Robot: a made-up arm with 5 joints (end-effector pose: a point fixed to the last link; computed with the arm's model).
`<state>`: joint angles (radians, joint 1 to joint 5).
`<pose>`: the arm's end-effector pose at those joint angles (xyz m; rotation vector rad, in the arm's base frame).
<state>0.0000 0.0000 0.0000 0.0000 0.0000</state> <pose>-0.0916 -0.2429 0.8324 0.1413 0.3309 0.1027</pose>
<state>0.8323 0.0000 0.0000 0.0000 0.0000</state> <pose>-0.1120 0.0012 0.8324 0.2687 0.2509 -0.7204</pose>
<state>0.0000 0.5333 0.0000 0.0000 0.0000</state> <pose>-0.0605 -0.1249 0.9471 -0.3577 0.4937 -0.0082</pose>
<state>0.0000 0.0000 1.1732 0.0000 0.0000</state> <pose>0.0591 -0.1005 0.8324 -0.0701 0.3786 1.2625</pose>
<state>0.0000 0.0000 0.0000 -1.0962 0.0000</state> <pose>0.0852 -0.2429 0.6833 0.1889 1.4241 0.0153</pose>
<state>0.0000 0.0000 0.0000 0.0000 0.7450</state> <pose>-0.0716 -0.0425 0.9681 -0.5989 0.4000 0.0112</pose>
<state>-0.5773 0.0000 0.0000 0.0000 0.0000</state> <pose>0.0307 -0.3646 0.8324 0.0420 0.3642 0.6737</pose>
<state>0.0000 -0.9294 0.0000 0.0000 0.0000</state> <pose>-0.0914 -0.2682 0.5486 0.9992 0.0076 0.2853</pose>
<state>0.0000 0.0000 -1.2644 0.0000 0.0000</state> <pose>-0.2898 -0.1444 0.8324 0.3273 0.1940 -1.1474</pose>
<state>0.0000 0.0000 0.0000 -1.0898 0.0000</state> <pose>0.0847 -0.2429 0.6847 0.1887 1.4177 0.0159</pose>
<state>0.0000 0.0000 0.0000 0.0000 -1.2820</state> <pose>-0.1121 -0.2270 0.4341 1.4080 0.1354 0.2403</pose>
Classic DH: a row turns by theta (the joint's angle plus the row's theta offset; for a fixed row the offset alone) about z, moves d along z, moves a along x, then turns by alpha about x. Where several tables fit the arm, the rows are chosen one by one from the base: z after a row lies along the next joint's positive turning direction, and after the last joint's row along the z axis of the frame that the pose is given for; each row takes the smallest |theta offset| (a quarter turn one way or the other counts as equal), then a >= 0, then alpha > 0; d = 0 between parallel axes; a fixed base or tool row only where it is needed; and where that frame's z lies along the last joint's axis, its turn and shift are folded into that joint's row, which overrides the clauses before.
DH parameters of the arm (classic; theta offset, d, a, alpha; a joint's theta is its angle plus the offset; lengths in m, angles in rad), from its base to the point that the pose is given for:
base (fixed): -0.5111 0 0.2 3.1416
joint 1: 1.3411 -0.6717 -0.0578 -1.5455
joint 2: 0 0.2972 0.1026 -1.5961
joint 3: -1.2894 -0.0511 0.0019 -1.5708
joint 4: 1.517 -0.0926 -0.0321 1.634
joint 5: 1.4628 0.0257 0.2533 -1.8616
tool (fixed): 1.7254 0.2268 0 0

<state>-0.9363 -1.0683 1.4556 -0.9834 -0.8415</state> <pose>0.0676 -0.0582 0.5385 0.2268 1.0551 2.3765</pose>
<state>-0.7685 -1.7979 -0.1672 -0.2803 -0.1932</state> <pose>-0.0110 -0.1571 0.3445 1.9793 0.7965 1.0494</pose>
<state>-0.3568 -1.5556 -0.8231 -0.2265 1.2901</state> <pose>0.1194 -0.3107 0.6669 0.4320 0.9058 0.4540</pose>
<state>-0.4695 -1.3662 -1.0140 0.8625 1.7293</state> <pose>-0.0172 -0.1991 0.9409 -0.3899 0.9086 -0.5953</pose>
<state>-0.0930 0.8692 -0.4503 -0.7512 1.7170</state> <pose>0.2113 0.1395 0.6030 -2.0638 1.6032 -0.2529</pose>
